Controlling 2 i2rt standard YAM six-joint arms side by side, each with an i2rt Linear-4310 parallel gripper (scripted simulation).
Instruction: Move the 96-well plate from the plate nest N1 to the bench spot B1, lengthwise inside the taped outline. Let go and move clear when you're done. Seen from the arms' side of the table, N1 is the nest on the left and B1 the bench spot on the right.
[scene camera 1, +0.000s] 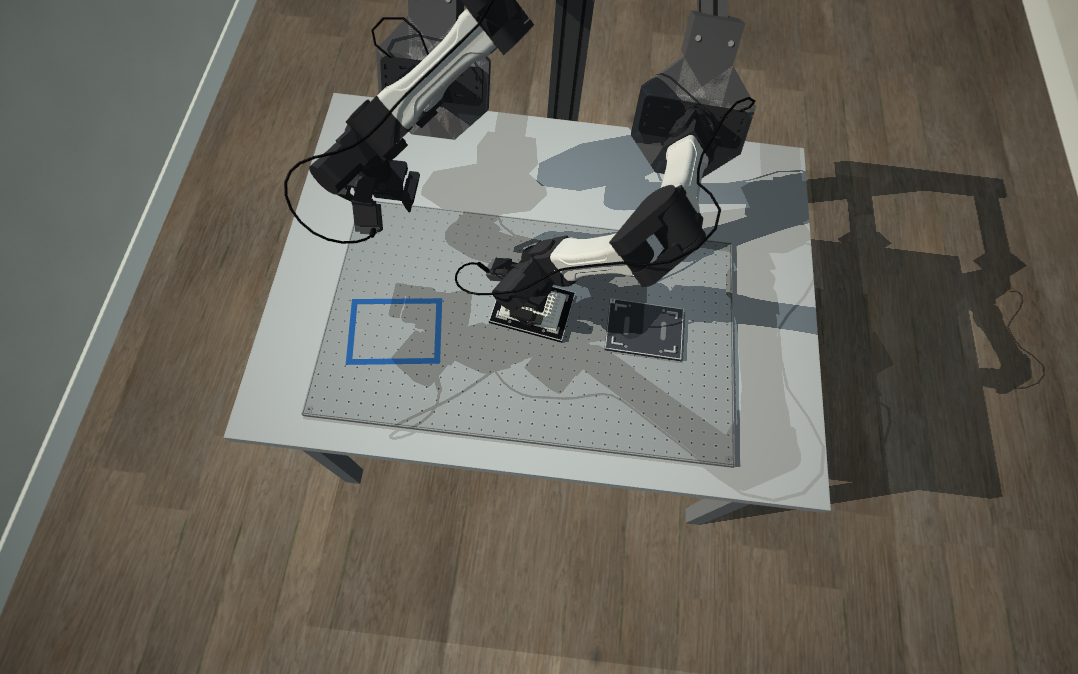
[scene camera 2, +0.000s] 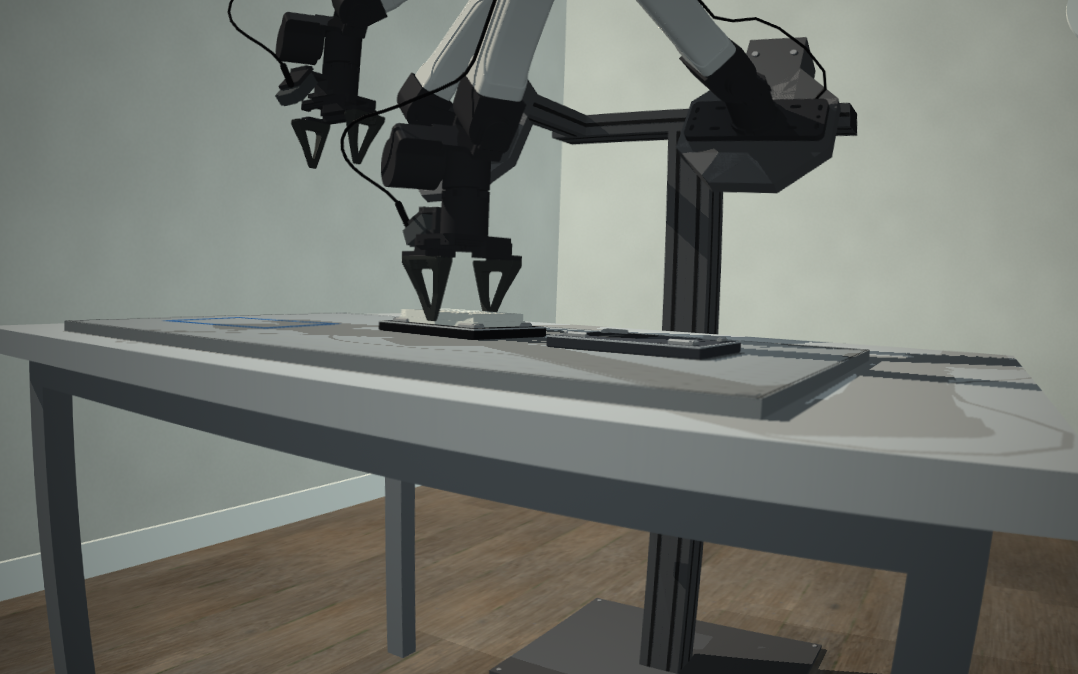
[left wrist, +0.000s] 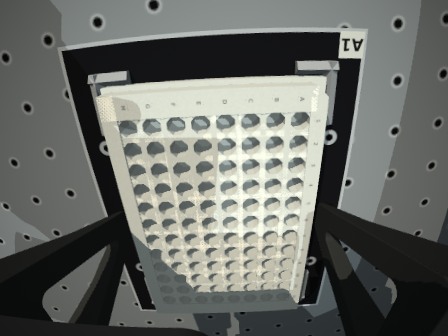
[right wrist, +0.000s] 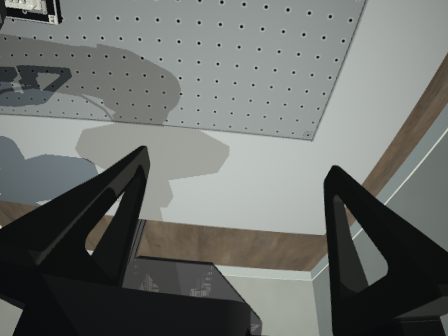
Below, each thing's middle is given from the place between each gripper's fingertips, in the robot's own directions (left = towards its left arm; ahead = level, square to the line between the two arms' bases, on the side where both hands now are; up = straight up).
Right now my left hand is right at the white 96-well plate (scene camera 2: 489, 319). The rest, counted from my left hand: grey nest N1 (scene camera 1: 644, 334): 10 mm ahead, 250 mm to the left, 20 mm below; then black nest (scene camera 2: 394, 327): 20 mm below.
I see the white 96-well plate 30 cm to the left of my right hand (scene camera 2: 334, 166), 22 cm below it and 5 cm ahead of it. The rest, counted from my right hand: grey nest N1 (55 cm to the left, 23 cm below, 6 cm ahead); then black nest (30 cm to the left, 23 cm below, 5 cm ahead).
